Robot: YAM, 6 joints.
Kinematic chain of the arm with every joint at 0, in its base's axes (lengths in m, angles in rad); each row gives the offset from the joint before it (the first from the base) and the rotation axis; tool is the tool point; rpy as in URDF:
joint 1: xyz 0 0 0.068 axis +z
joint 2: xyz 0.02 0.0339 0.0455 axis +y
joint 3: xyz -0.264 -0.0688 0 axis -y
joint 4: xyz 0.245 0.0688 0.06 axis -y
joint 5: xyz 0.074 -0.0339 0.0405 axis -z
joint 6: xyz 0.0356 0 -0.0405 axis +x
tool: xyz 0 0 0 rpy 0 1.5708 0
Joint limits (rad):
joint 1: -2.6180..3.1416
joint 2: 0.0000..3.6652
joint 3: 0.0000..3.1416
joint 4: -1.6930..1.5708
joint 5: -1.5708..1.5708
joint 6: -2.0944..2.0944
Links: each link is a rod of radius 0.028 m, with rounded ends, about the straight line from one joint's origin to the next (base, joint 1, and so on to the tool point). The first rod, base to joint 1, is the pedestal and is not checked.
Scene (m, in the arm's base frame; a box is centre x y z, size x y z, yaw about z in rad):
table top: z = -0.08
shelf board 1: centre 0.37 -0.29 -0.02 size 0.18 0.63 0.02 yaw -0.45
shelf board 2: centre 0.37 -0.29 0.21 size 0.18 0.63 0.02 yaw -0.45
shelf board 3: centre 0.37 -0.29 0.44 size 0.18 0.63 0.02 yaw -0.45
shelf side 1: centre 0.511 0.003 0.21 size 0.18 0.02 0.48 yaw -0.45
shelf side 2: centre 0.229 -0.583 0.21 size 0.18 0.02 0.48 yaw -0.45
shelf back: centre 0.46 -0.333 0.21 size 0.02 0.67 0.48 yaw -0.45
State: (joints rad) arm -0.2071 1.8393 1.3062 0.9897 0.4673 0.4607
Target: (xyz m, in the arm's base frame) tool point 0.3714 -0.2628 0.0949
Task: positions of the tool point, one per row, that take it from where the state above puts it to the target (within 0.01 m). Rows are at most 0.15 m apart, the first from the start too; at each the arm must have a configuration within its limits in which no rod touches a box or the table.
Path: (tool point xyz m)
1: 0.3486 -0.0564 0.3725
2: 0.2775 -0.0203 0.3802
3: 0.2088 0.0042 0.3661
4: 0.2529 -0.0222 0.2699
5: 0.2527 -0.0504 0.1755
6: 0.2170 -0.0695 0.0985
7: 0.1616 -0.0738 0.0495
8: 0.2236 -0.1149 0.0411
9: 0.2813 -0.1615 0.0462
10: 0.3315 -0.2116 0.0645
11: 0.3714 -0.2628 0.0949

